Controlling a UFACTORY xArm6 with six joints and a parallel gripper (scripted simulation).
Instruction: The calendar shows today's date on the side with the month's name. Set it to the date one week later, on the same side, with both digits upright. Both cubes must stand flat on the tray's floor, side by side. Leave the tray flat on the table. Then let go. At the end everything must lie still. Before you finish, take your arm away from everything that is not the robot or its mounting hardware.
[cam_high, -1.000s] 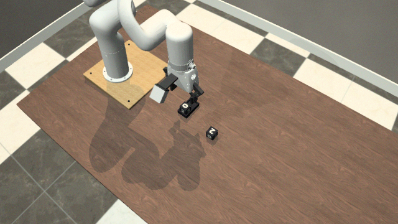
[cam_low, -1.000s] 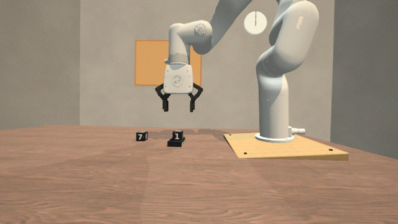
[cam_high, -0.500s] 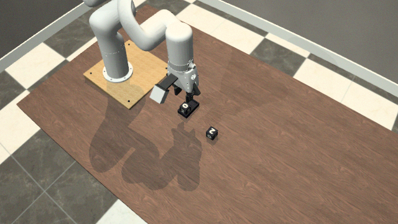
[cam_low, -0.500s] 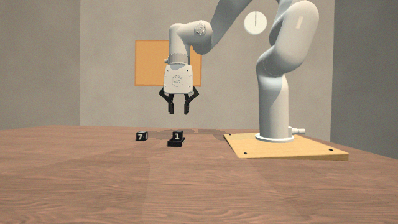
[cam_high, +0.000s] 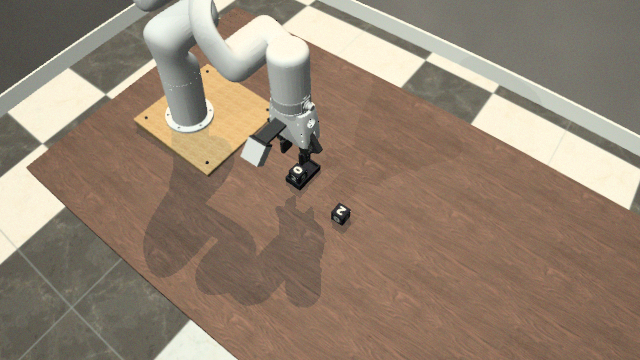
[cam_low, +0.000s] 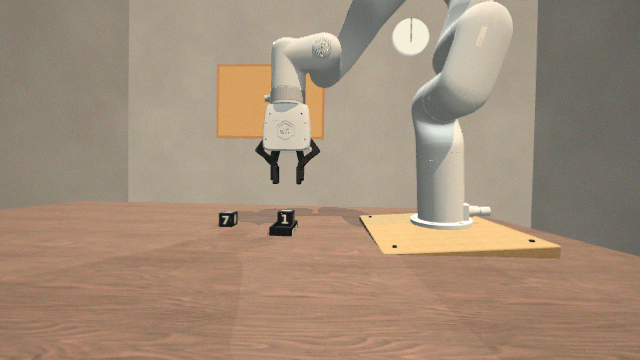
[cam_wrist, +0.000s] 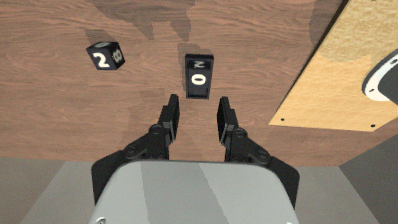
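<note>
Right now my hand is 9 cm above the black cube. From my hand the other things lie so: black tray 2 cm to the left, 11 cm below.
</note>
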